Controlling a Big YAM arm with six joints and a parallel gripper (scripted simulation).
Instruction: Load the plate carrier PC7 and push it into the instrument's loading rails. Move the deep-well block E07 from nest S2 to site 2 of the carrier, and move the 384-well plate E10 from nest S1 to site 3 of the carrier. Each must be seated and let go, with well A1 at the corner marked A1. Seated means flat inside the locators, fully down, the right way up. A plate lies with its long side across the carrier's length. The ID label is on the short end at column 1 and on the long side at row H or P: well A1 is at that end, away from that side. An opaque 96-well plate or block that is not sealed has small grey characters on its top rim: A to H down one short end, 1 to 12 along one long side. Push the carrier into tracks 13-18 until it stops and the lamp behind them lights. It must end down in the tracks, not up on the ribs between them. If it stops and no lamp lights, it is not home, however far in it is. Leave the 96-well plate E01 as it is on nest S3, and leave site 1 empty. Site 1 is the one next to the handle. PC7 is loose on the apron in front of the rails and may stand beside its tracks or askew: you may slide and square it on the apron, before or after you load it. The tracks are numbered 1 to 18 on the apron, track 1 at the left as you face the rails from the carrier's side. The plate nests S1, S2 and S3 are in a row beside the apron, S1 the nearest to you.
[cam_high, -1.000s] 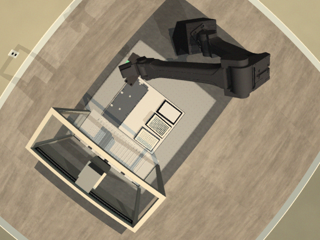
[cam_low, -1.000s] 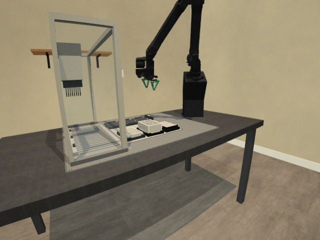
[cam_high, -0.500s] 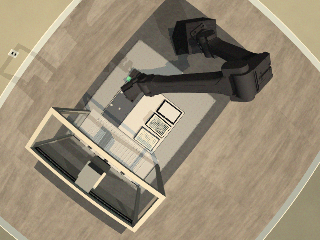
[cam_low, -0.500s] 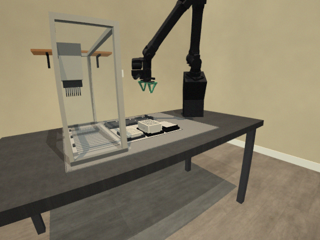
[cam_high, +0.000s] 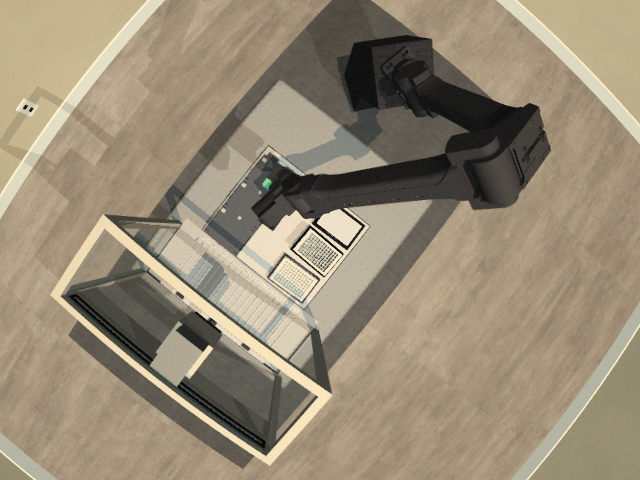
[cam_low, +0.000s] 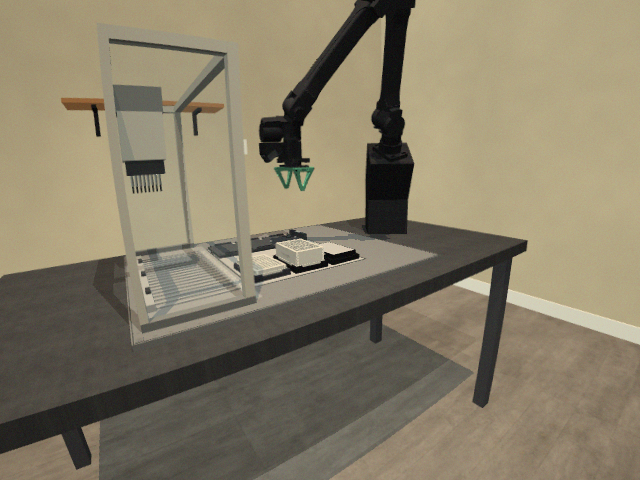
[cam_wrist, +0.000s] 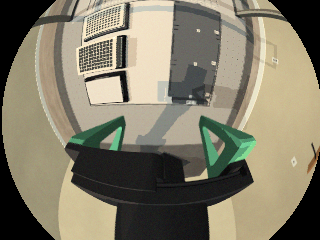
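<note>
Now: the nest S1 6 cm behind my hand, 16 cm to the left of it and 19 cm below it. From my hand the other things lie so: nest S2: 5 cm ahead, 18 cm to the left, 19 cm below; carrier PC7: 12 cm ahead, 7 cm to the right, 18 cm below; white 384-well plate E10: 16 cm ahead, 20 cm to the left, 18 cm below.
</note>
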